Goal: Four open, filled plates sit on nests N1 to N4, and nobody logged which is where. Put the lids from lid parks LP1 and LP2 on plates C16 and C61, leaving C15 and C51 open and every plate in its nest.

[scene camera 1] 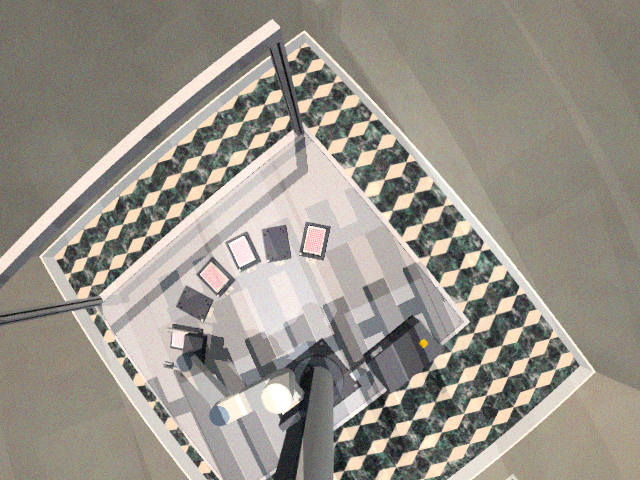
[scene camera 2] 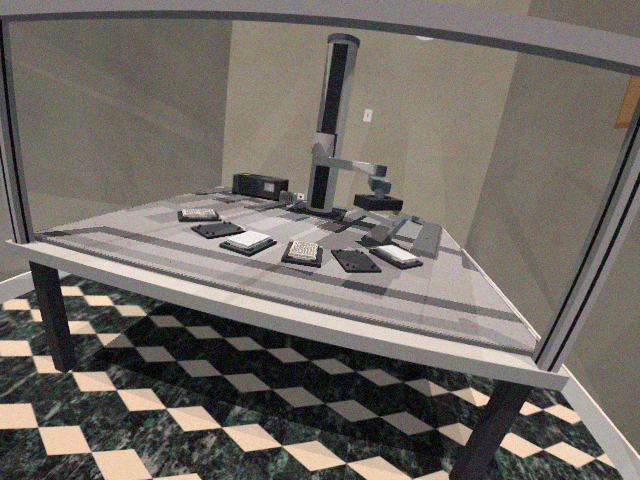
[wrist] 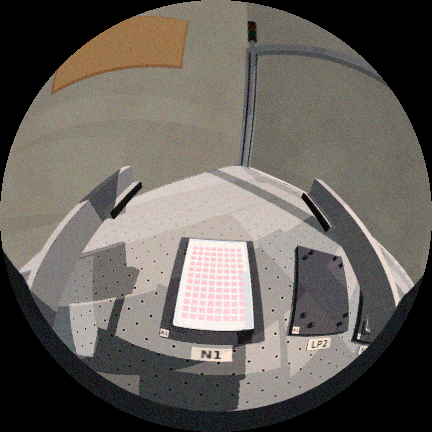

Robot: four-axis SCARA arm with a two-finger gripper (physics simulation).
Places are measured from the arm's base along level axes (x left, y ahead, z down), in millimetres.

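Pixels of known places: gripper, fingertip midpoint: (scene camera 1: 164,347) (scene camera 2: 409,223) (wrist: 223,175); arm's base, link origin: (scene camera 1: 317,379) (scene camera 2: 318,212).
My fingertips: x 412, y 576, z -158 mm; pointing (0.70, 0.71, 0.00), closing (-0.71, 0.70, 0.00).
For each thing: its top centre in the pictures, then the offset to it from my fingertips. "pt": a spot on its surface instead.
- nest N1, surface spot: (wrist: 257,311) pt dz +133, dx -83, dy -8 mm
- N1 plate, top centre: (wrist: 215,278) (scene camera 2: 397,251) (scene camera 1: 183,339) dz +116, dx -16, dy -17 mm
- Lid park LP2, top centre: (wrist: 329,283) (scene camera 2: 355,256) (scene camera 1: 192,303) dz +125, dx -161, dy +95 mm
- bare park, top centre: (scene camera 2: 219,226) (scene camera 1: 275,243) dz +125, dx -673, dy +64 mm
- black box, surface spot: (scene camera 1: 400,356) pt dz +30, dx -800, dy -676 mm
My gripper (scene camera 1: 168,346) (wrist: 223,175) is open and empty, raised above and behind nest N1 (wrist: 257,311). The N1 plate (scene camera 1: 177,339) (scene camera 2: 395,253) (wrist: 215,285) sits in its nest; it looks smooth and white in scene camera 2, as if lidded. Lid park LP2 (scene camera 1: 194,303) (scene camera 2: 355,259) (wrist: 322,290) is bare, with pins showing. Beyond it are an open-looking plate (scene camera 1: 215,276) (scene camera 2: 303,250) with visible wells and a smooth, lidded-looking plate (scene camera 1: 242,251) (scene camera 2: 248,240). Another bare park (scene camera 1: 276,242) (scene camera 2: 217,228) and an open-looking plate (scene camera 1: 315,240) (scene camera 2: 200,213) follow. Plate codes are unreadable.
The arm's column (scene camera 1: 317,413) (scene camera 2: 336,87) stands behind the arc of nests. A black box (scene camera 1: 400,356) (scene camera 2: 260,187) stands beside it. A raised frame bar (scene camera 1: 139,131) (scene camera 2: 310,18) runs along one table side, on posts (scene camera 1: 286,87) (wrist: 249,110).
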